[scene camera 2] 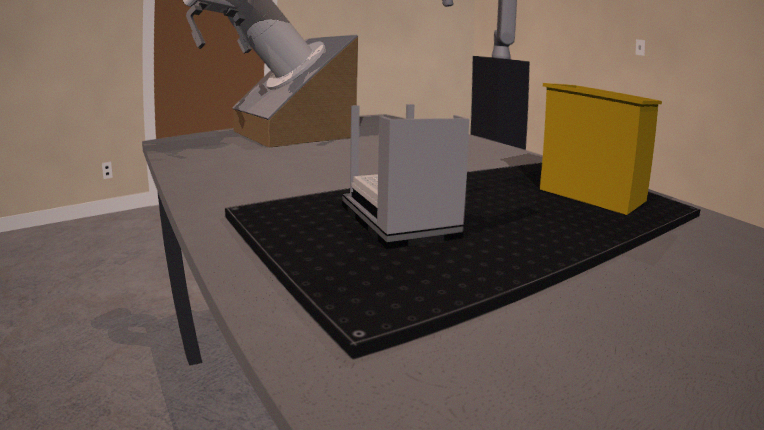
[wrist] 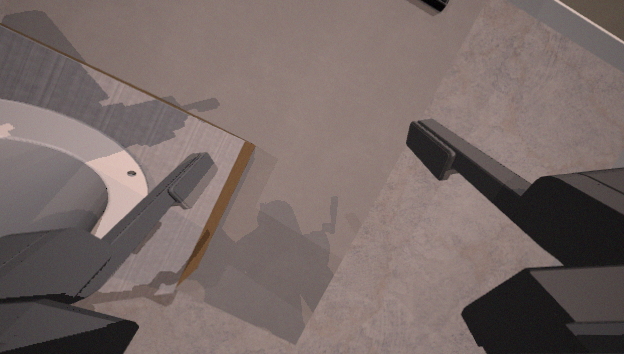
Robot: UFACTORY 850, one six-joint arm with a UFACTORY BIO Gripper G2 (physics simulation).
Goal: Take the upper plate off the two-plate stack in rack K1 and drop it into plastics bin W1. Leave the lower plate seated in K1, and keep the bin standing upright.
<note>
In view: my gripper (wrist: 305, 147) and a yellow plastics bin W1 (scene camera 2: 598, 148).
The wrist view does not show the yellow plastics bin W1: it is out of frame.
</note>
